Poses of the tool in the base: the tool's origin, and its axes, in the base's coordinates. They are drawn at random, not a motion.
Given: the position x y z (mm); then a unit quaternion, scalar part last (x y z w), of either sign.
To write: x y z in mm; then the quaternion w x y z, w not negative. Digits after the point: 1 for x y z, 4 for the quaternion.
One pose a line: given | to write
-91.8, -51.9, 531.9, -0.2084, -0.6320, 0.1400, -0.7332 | -91.8, -51.9, 531.9, 0.7332, 0.2084, 0.6320, -0.1400
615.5, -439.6, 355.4, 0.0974, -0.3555, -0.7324, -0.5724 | 615.5, -439.6, 355.4, 0.5724, -0.0974, 0.3555, 0.7324
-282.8, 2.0, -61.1, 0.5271, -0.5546, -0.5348, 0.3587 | -282.8, 2.0, -61.1, 0.3587, 0.5271, -0.5546, -0.5348
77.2, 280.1, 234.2, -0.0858, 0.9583, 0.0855, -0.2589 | 77.2, 280.1, 234.2, 0.2589, 0.0858, -0.9583, -0.0855
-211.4, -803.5, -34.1, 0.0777, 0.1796, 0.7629, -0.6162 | -211.4, -803.5, -34.1, 0.6162, -0.0777, -0.1796, -0.7629
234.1, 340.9, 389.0, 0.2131, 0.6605, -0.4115, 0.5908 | 234.1, 340.9, 389.0, 0.5908, 0.2131, 0.6605, -0.4115
